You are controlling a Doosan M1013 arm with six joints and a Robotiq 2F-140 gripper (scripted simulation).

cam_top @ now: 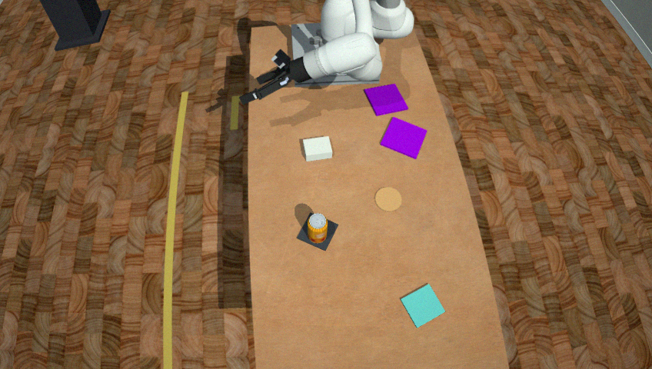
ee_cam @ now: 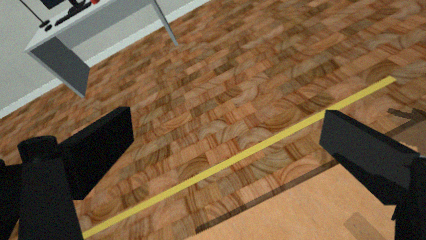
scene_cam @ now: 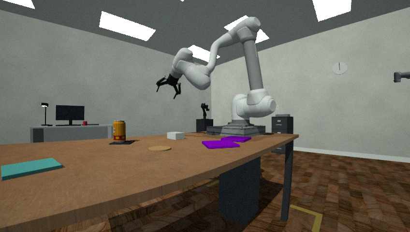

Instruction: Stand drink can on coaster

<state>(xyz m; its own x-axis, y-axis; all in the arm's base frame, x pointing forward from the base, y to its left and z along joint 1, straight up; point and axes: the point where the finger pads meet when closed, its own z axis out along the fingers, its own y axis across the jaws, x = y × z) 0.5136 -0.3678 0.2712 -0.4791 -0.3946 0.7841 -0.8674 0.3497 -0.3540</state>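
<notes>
Now: hand 39 cm short of the drink can, 27 cm above it and 17 cm to the right of it. From my hand the other things lie so: dark square coaster (37 cm ahead, 33 cm below, 18 cm to the left); then round cork coaster (44 cm to the left, 33 cm below, 28 cm ahead); then white block (32 cm below, 21 cm to the left, 4 cm ahead).
</notes>
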